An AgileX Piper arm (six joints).
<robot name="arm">
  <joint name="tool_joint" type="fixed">
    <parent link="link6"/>
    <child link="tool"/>
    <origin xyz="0 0 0" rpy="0 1.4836 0"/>
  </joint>
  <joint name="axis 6" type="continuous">
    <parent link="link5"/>
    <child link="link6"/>
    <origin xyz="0.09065 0 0.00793"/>
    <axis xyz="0.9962 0 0.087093"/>
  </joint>
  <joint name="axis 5" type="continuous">
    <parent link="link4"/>
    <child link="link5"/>
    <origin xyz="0 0 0"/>
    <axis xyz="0 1 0"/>
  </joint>
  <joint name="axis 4" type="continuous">
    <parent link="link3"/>
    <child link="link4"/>
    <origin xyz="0.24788 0 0.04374"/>
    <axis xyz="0.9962 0 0.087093"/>
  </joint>
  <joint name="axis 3" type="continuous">
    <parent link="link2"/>
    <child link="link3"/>
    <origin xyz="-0.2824 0 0.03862"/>
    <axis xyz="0 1 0"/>
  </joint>
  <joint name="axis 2" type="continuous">
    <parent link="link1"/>
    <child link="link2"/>
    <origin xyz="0 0 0"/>
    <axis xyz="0 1 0"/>
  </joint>
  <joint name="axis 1" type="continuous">
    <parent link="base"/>
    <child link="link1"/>
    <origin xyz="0 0 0.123"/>
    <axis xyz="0 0 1"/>
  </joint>
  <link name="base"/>
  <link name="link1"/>
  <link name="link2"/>
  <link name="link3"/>
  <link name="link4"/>
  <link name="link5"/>
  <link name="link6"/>
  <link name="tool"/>
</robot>
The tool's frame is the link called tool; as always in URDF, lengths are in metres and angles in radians. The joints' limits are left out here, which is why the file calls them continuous.
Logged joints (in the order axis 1, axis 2, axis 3, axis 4, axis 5, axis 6), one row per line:
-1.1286, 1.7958, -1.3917, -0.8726, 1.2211, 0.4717
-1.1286, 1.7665, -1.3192, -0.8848, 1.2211, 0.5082
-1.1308, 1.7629, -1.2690, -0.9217, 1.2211, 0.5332
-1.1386, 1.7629, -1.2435, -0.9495, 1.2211, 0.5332
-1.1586, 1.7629, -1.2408, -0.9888, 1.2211, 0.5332
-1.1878, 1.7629, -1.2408, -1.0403, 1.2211, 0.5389
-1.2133, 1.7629, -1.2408, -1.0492, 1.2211, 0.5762
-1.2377, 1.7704, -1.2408, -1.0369, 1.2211, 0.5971
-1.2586, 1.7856, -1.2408, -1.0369, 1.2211, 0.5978
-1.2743, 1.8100, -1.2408, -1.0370, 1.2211, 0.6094
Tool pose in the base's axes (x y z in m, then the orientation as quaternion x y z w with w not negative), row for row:
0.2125, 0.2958, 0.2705, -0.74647, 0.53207, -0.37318, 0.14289
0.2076, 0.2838, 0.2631, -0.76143, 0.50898, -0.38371, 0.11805
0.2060, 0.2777, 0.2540, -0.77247, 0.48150, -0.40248, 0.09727
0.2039, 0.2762, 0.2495, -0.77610, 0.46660, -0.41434, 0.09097
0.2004, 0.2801, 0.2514, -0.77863, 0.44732, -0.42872, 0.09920
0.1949, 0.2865, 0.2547, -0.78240, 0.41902, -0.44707, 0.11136
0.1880, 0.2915, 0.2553, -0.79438, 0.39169, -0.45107, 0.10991
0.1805, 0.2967, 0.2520, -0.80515, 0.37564, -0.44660, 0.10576
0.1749, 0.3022, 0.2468, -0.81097, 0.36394, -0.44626, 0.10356
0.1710, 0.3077, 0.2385, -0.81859, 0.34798, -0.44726, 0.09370
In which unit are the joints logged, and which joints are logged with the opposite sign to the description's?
The joints are logged in radians. Opposite sign: axis 1, axis 6.
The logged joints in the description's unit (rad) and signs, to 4 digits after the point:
1.1286, 1.7958, -1.3917, -0.8726, 1.2211, -0.4717
1.1286, 1.7665, -1.3192, -0.8848, 1.2211, -0.5082
1.1308, 1.7629, -1.2690, -0.9217, 1.2211, -0.5332
1.1386, 1.7629, -1.2435, -0.9495, 1.2211, -0.5332
1.1586, 1.7629, -1.2408, -0.9888, 1.2211, -0.5332
1.1878, 1.7629, -1.2408, -1.0403, 1.2211, -0.5389
1.2133, 1.7629, -1.2408, -1.0492, 1.2211, -0.5762
1.2377, 1.7704, -1.2408, -1.0369, 1.2211, -0.5971
1.2586, 1.7856, -1.2408, -1.0369, 1.2211, -0.5978
1.2743, 1.8100, -1.2408, -1.0370, 1.2211, -0.6094

